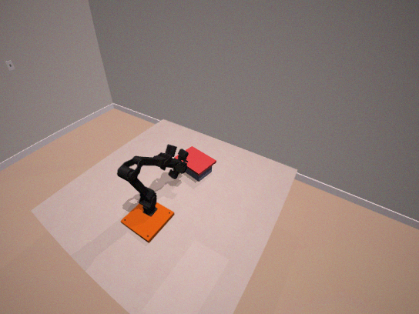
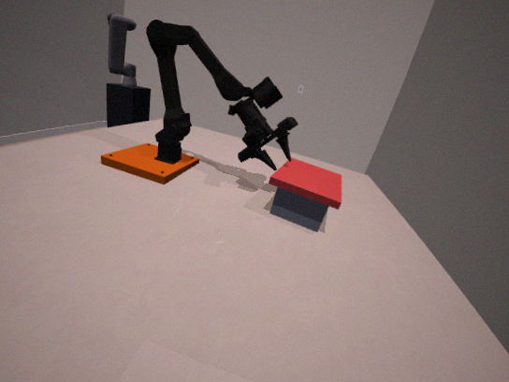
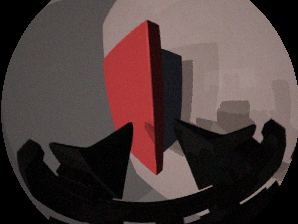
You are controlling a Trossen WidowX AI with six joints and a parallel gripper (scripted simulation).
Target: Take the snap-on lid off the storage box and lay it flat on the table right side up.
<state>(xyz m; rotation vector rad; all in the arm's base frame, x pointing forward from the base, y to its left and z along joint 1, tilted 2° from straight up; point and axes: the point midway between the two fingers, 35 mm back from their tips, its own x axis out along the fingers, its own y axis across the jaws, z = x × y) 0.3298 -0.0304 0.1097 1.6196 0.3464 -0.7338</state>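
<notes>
Right now my gripper tip is 80 mm short of the red lid, 20 mm to the left of it and 10 mm above it. From my gripper tip the other things lie so: storage box: 80 mm ahead, 20 mm to the right, 50 mm below.
</notes>
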